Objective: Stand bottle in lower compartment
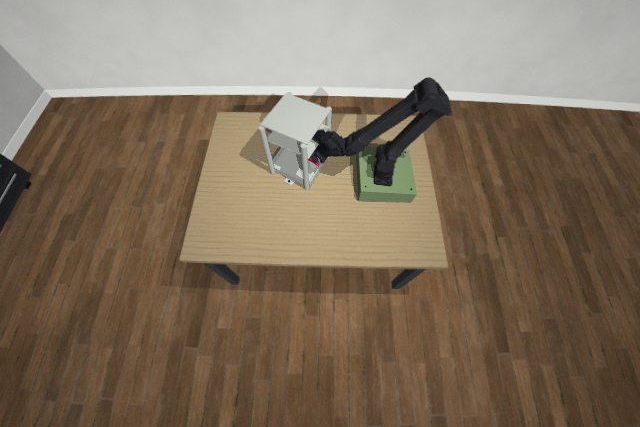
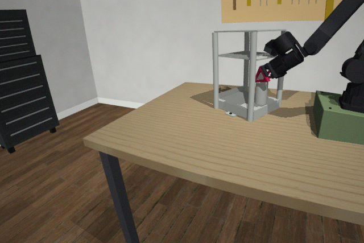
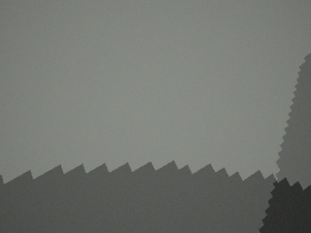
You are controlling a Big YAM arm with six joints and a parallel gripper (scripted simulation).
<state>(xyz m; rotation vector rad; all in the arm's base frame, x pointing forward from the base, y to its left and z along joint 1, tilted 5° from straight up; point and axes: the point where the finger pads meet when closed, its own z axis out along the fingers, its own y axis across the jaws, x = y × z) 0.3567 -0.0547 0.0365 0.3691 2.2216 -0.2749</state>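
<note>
My hand is 10 mm above the white bottle. From my hand the other things lie so: shelving unit (60 mm ahead, 20 mm to the right, 20 mm above).
</note>
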